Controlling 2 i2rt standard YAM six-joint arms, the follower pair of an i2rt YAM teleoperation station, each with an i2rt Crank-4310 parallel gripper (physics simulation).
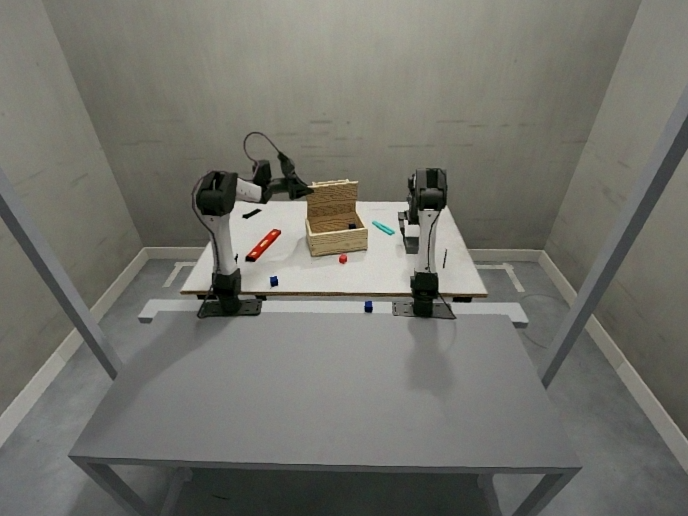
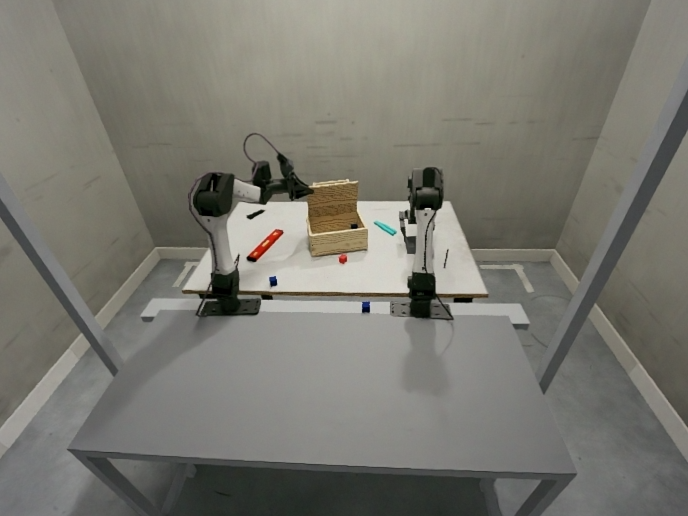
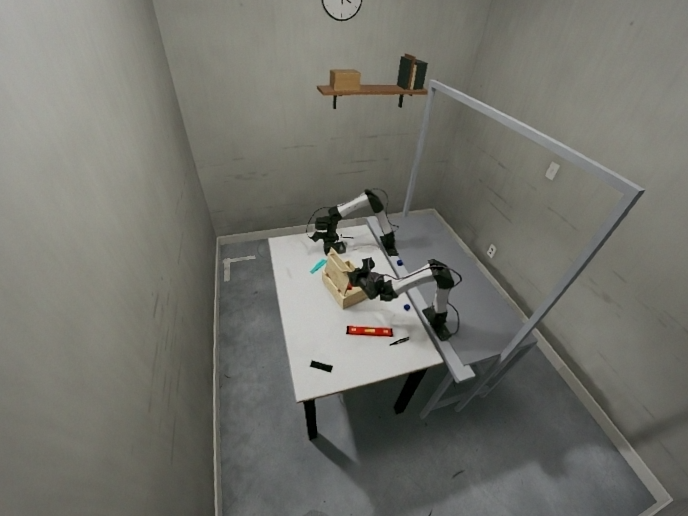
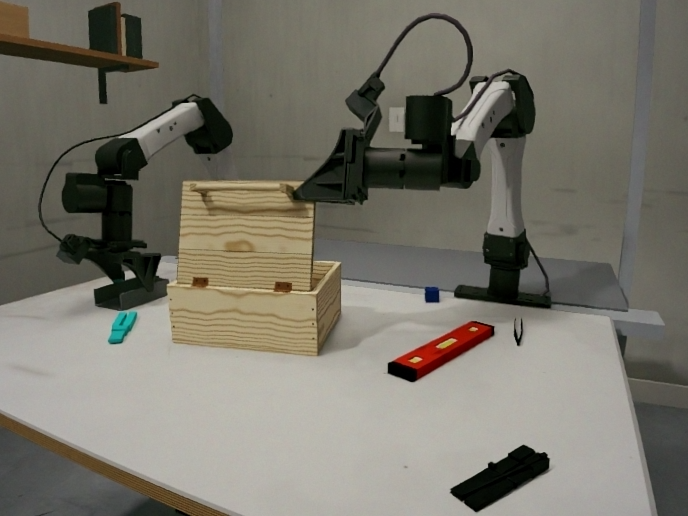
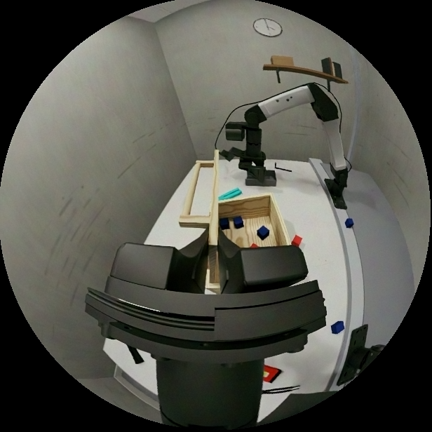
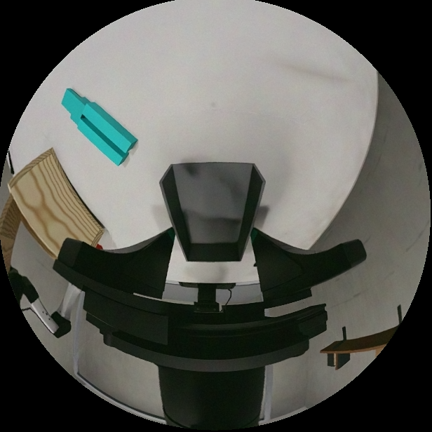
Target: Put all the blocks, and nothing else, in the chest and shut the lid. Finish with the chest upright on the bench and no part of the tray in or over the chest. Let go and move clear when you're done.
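Frame: origin at the left arm's base, x ahead, y left, z up, level; millimetres.
Seen in the pictures: left gripper, between the fingertips: (image 1: 314,190) (image 2: 314,191) (image 3: 347,272) (image 4: 294,196); right gripper, between the fingertips: (image 1: 414,241) (image 2: 415,241) (image 3: 335,247) (image 4: 134,289); left arm's base, origin of its link: (image 1: 232,309) (image 2: 231,308) (image 3: 436,323) (image 4: 502,298); right arm's base, origin of its link: (image 1: 421,311) (image 2: 419,311) (image 3: 388,246).
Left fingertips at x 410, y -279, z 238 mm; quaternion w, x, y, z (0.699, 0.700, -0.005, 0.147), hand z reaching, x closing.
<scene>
Offsets run from my left fingertips to a thing's top centre.
The wooden chest @[dz -124, dx -31, dy -80 mm] (image 1: 338,243) (image 4: 244,319) stands upright, its lid @[dz +22, dx +27, dy -70 mm] (image 1: 333,201) (image 4: 244,233) raised. My left gripper (image 4: 297,195) (image 5: 213,229) is shut on the lid's edge. Inside are blue blocks (image 5: 224,223) (image 5: 238,221) (image 5: 263,232) and a partly hidden red block (image 5: 254,246). Outside, another red block @[dz -202, dx -173, dy -108 mm] (image 1: 342,258) (image 5: 296,241) lies in front of the chest, one blue block @[dz -200, dx -298, dy +148 mm] (image 1: 273,281) (image 4: 431,294) on the bench, another blue block @[dz -215, dx -429, dy -184 mm] (image 1: 368,306) (image 5: 349,223) on the white rail. My right gripper (image 6: 212,229) (image 4: 132,280) is open, fingertips beside the grey tray @[dz -192, dx -74, dy -410 mm] (image 6: 212,220) (image 4: 130,297) low at the bench.
A teal clip-like object @[dz -214, dx +67, dy -296 mm] (image 4: 122,327) (image 6: 102,129) lies between chest and tray. A red spirit level @[dz -210, dx -48, dy +221 mm] (image 1: 263,244) (image 4: 441,351), black tweezers @[dz -216, dx -171, dy +321 mm] (image 4: 517,332) and a black object @[dz -210, dx +233, dy +322 mm] (image 4: 500,477) lie on the chest's other side. A thin black hooked rod (image 5: 282,168) lies near the tray.
</scene>
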